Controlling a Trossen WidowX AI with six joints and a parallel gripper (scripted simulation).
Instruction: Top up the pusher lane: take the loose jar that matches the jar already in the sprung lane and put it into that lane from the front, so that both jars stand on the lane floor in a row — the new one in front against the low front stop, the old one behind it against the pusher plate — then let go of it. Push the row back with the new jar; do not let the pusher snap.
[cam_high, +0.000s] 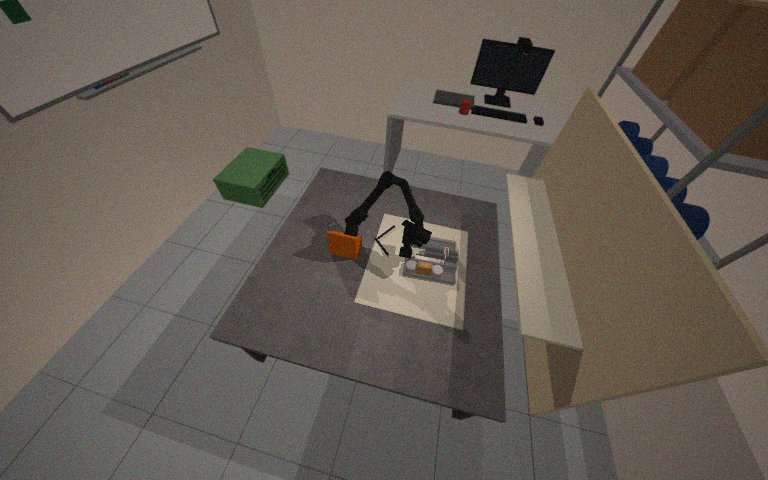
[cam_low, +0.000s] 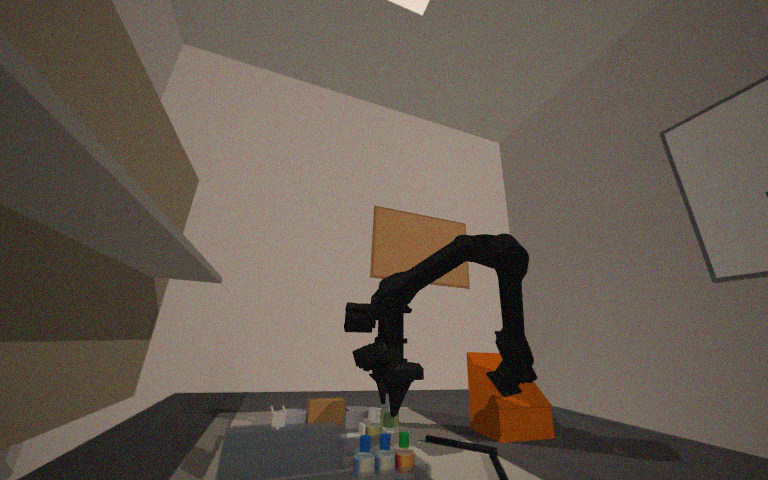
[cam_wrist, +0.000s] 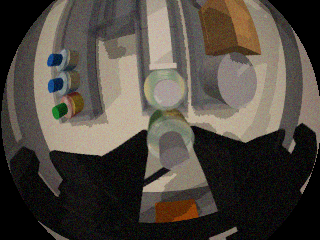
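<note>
Right now my gripper tip is 110 mm short of the brown block, 80 mm to the left of it and 20 mm above it.
</note>
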